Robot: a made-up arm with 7 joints. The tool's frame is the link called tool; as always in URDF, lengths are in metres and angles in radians. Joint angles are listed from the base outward.
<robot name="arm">
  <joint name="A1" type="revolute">
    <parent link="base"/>
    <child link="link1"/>
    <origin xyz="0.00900 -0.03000 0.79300" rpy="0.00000 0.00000 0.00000"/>
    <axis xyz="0 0 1"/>
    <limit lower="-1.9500" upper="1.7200"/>
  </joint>
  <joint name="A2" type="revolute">
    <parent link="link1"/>
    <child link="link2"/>
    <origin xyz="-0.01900 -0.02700 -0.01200" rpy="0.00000 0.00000 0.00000"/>
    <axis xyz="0 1 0"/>
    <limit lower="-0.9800" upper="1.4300"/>
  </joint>
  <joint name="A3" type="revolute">
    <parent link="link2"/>
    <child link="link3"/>
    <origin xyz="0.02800 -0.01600 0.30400" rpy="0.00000 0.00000 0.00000"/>
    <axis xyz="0 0 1"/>
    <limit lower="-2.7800" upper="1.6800"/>
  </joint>
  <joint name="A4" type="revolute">
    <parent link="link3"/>
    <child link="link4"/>
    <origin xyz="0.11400 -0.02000 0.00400" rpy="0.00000 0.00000 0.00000"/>
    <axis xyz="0 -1 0"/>
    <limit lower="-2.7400" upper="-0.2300"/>
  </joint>
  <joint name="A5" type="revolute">
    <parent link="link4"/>
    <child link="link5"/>
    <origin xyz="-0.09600 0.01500 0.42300" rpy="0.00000 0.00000 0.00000"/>
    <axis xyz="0 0 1"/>
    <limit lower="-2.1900" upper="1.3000"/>
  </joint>
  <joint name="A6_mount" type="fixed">
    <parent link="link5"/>
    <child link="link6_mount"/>
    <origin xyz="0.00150 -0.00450 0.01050" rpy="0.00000 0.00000 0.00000"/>
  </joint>
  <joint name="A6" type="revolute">
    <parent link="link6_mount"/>
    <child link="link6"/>
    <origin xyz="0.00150 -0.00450 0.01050" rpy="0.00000 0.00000 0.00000"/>
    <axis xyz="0 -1 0"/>
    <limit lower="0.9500" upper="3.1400"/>
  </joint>
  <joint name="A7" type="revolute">
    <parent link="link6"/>
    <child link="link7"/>
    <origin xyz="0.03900 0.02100 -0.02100" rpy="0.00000 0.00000 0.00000"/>
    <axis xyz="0 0 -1"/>
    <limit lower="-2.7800" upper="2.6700"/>
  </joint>
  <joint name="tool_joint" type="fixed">
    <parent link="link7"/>
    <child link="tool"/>
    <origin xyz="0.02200 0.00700 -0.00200" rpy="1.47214 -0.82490 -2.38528"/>
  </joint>
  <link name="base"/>
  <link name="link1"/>
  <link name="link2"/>
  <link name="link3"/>
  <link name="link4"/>
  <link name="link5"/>
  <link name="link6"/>
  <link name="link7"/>
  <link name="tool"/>
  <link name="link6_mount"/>
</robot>
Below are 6 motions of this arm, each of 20 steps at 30 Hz.
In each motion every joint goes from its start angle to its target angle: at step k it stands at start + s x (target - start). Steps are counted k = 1, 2, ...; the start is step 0. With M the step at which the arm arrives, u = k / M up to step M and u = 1 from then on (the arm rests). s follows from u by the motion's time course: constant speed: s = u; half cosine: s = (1 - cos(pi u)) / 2; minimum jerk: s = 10 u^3 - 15 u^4 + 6 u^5.
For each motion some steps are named. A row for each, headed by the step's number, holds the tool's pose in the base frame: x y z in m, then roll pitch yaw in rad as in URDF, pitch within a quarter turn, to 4 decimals.
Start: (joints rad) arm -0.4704 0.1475 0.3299 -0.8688 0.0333 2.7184 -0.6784
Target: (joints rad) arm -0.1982 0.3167 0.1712 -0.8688 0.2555 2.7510 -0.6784
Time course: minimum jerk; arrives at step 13
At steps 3, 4, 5, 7, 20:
3: 0.4982 -0.1488 1.4301 2.9606 0.2515 -2.5110
4: 0.5089 -0.1472 1.4225 2.9378 0.2566 -2.4965
5: 0.5232 -0.1444 1.4121 2.9079 0.2630 -2.4779
7: 0.5568 -0.1341 1.3860 2.8375 0.2772 -2.4361
20: 0.6061 -0.1090 1.3430 2.7326 0.2954 -2.3786

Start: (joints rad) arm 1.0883 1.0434 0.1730 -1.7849 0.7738 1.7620 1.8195
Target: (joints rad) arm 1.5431 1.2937 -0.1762 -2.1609 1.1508 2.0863 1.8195
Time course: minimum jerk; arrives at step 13
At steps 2, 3, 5, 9, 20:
2: 0.1995 0.4671 0.3729 -2.7770 -0.7712 0.9836
3: 0.1917 0.4544 0.3593 -2.8145 -0.7494 1.0027
5: 0.1686 0.4029 0.3152 -2.9612 -0.6723 1.0763
9: 0.1552 0.2550 0.2504 2.8946 -0.4912 1.2850
20: 0.1649 0.2087 0.2456 2.7446 -0.4352 1.3574

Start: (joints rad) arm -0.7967 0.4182 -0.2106 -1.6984 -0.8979 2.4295 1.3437
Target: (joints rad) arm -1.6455 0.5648 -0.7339 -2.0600 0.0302 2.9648 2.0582
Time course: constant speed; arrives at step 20
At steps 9, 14, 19, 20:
9: -0.0372 -0.7294 0.7655 1.6410 -0.2597 0.9953
14: -0.2647 -0.6522 0.7306 1.4027 -0.2849 0.4632
19: -0.4461 -0.5011 0.7057 1.1719 -0.3128 -0.0906
20: -0.4746 -0.4640 0.7020 1.1252 -0.3189 -0.2023

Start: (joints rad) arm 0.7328 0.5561 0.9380 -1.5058 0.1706 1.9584 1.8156
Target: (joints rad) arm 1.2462 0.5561 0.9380 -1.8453 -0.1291 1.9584 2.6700
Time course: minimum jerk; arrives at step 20
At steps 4, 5, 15, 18, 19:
4: 0.0977 0.6511 0.9256 0.5488 -1.2039 -1.8883
5: 0.0787 0.6508 0.9188 0.6137 -1.2306 -1.9479
15: -0.2217 0.5529 0.8085 2.0251 -1.0712 3.0027
18: -0.2515 0.5308 0.7965 2.0516 -1.0095 2.9821
19: -0.2538 0.5290 0.7955 2.0529 -1.0047 2.9812

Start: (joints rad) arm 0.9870 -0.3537 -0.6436 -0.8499 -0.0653 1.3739 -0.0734
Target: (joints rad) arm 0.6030 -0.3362 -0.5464 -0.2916 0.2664 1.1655 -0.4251
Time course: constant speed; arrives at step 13
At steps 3, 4, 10, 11, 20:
3: 0.2605 -0.1330 1.5800 1.9712 -0.0225 -2.2394
4: 0.2371 -0.1421 1.5860 2.0031 -0.0019 -2.2283
10: 0.0879 -0.1719 1.6029 2.2434 0.0790 -2.1527
11: 0.0623 -0.1726 1.6023 2.2903 0.0841 -2.1398
20: 0.0116 -0.1703 1.5983 2.3888 0.0861 -2.1150

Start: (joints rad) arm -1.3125 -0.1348 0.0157 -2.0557 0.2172 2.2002 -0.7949
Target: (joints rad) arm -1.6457 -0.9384 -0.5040 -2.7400 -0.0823 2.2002 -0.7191
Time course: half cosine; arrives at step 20
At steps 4, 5, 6, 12, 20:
4: 0.0983 -0.5855 1.0500 1.8061 -0.5983 2.9974
5: 0.0712 -0.5771 1.0555 1.8142 -0.6016 2.9519
6: 0.0402 -0.5655 1.0609 1.8223 -0.6030 2.9000
12: -0.1501 -0.4353 1.0678 1.8317 -0.5442 2.5793
20: -0.2266 -0.3167 1.0328 1.7951 -0.4360 2.4301

